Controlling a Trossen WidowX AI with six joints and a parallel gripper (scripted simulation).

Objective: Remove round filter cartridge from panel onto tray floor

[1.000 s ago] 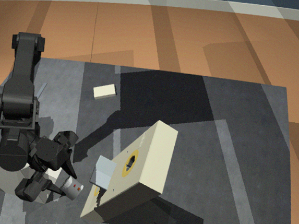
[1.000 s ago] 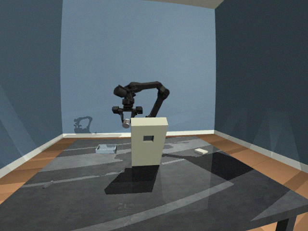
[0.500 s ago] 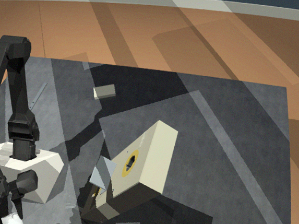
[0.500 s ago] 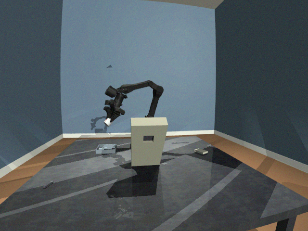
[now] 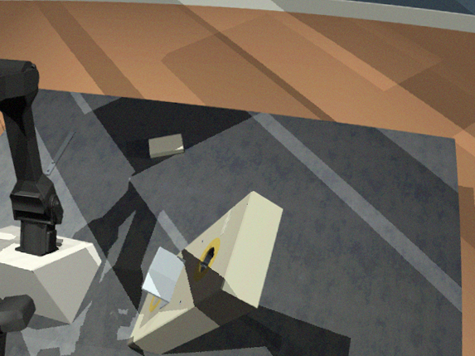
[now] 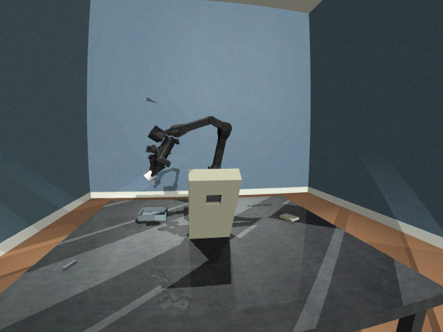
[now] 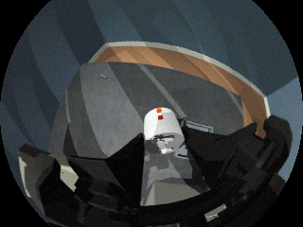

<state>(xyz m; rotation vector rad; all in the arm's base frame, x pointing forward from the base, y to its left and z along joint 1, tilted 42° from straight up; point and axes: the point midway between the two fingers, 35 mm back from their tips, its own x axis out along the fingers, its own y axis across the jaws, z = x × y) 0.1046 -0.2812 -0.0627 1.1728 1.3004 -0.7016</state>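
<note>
Now: gripper tip 170 mm past the tray, 20 mm to the left of it and 250 mm above it. Also, from my gripper tip: cream service panel (230 mm ahead, 270 mm to the left, 100 mm below); filter cartridge (right at my gripper tip); thin dark bar (390 mm ahead, 240 mm to the right, 250 mm below).
</note>
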